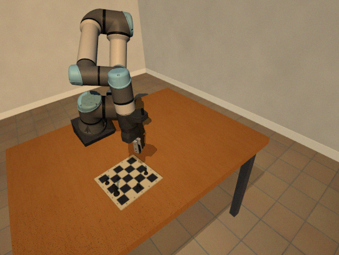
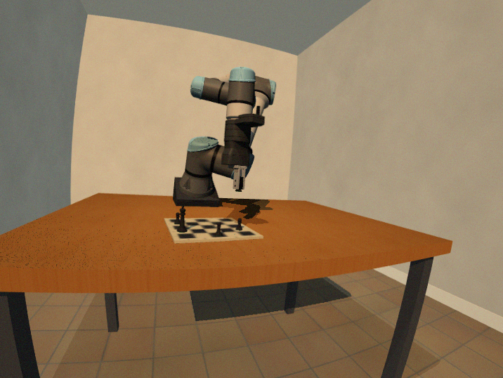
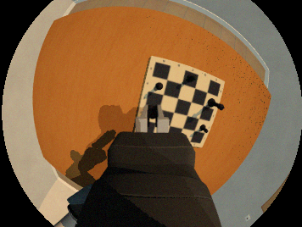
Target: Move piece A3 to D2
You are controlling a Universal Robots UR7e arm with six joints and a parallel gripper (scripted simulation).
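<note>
Right now my hand is 8 cm to the left of the chessboard and 13 cm above it. Round my hand: tall chess piece 4 cm ahead, 16 cm to the right, 9 cm below.
</note>
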